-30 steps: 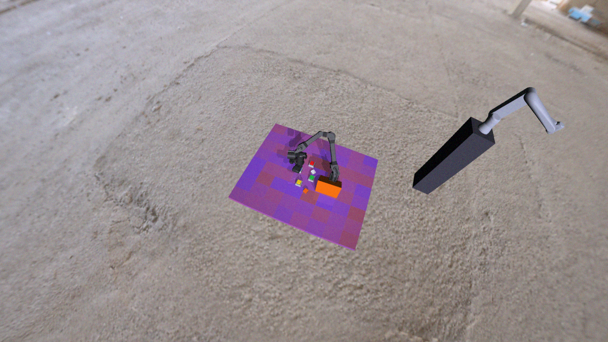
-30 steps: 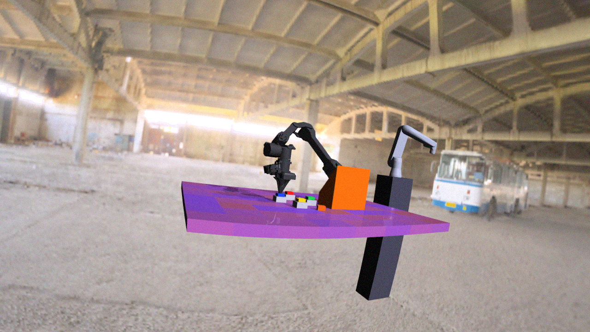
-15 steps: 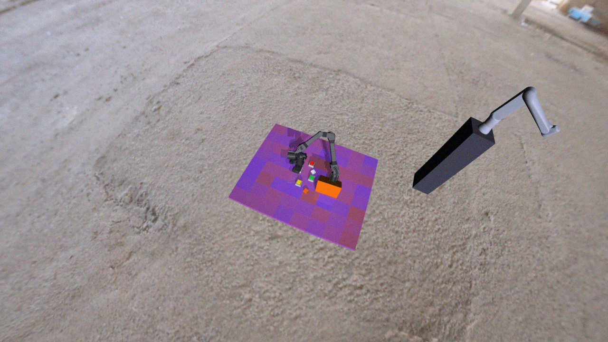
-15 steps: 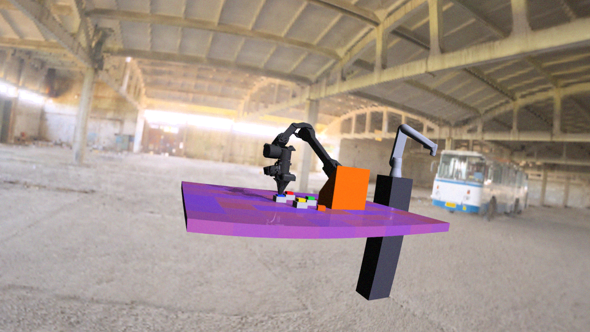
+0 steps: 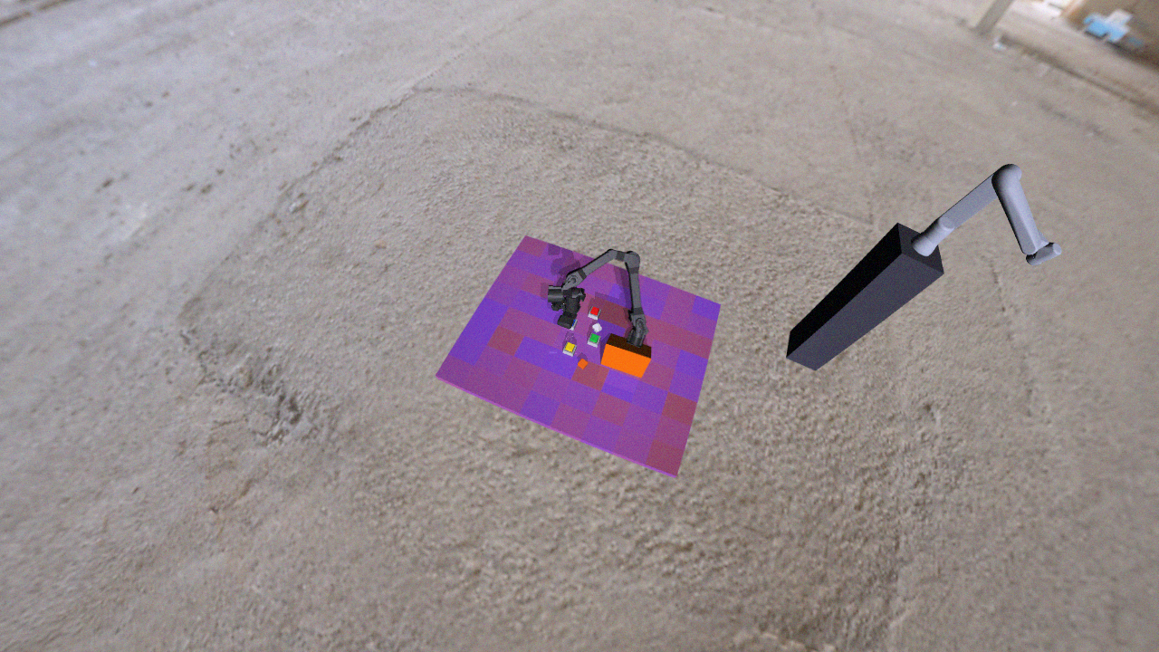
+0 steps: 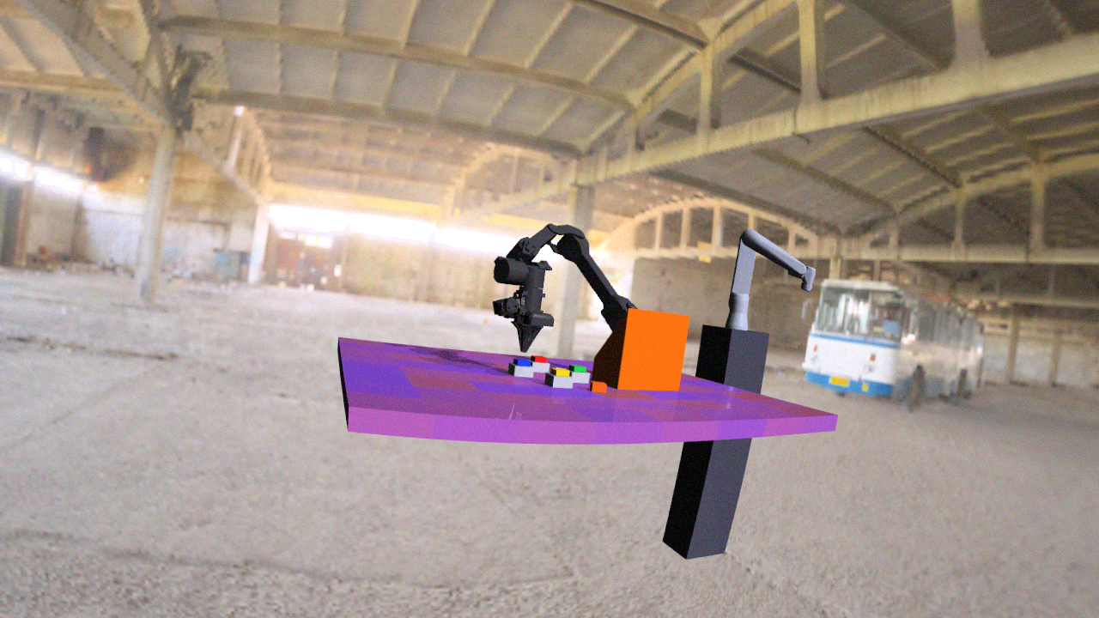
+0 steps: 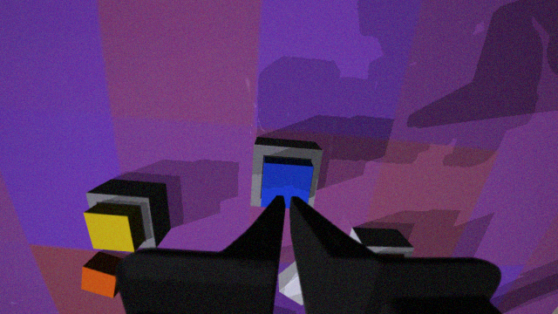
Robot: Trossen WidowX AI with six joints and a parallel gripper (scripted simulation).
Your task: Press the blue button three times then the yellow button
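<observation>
The blue button is 3 cm below my gripper tip. The rest, counted from my gripper tip: yellow button 12 cm to the left, 5 cm behind, 3 cm below; small white block 12 cm behind, 5 cm below, 4 cm to the right; red button 10 cm to the right, 8 cm behind, 3 cm below.
</observation>
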